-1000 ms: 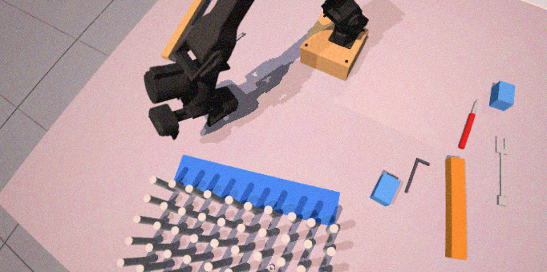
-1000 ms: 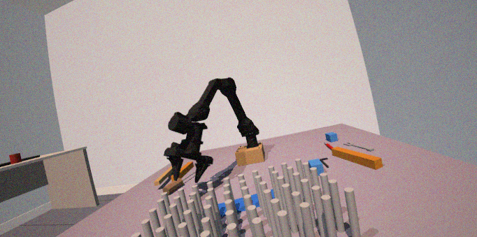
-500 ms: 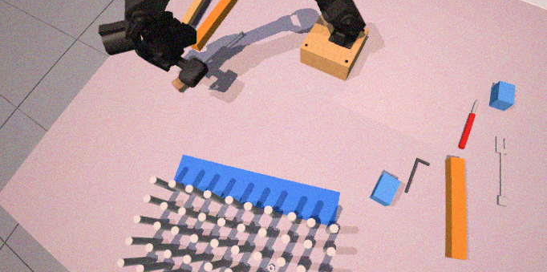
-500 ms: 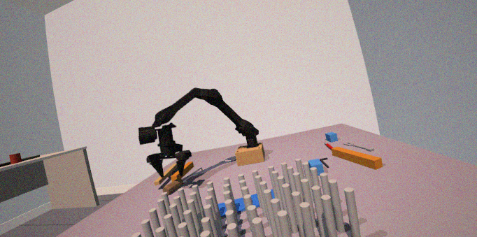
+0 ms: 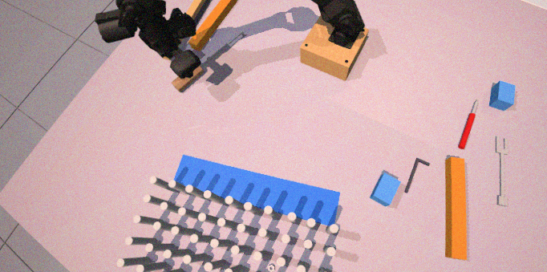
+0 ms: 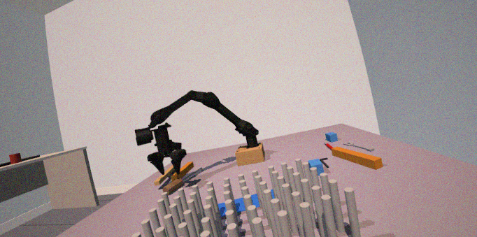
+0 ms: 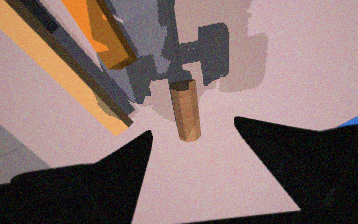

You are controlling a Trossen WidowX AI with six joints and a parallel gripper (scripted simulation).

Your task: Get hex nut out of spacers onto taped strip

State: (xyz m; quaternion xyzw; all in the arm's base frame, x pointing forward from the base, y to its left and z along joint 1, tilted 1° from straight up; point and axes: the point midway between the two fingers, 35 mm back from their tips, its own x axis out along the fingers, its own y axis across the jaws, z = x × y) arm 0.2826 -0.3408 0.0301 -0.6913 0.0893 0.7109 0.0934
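My gripper tip is now 10 cm past the tool with brown wooden handle, 6 cm above it and 3 cm to the right of it. The rest, counted from my gripper tip: blue taped strip: 32 cm to the left, 17 cm ahead, 7 cm below; red screwdriver: 72 cm to the left, 25 cm behind, 7 cm below; black hex key: 65 cm to the left, 7 cm below, 6 cm behind.
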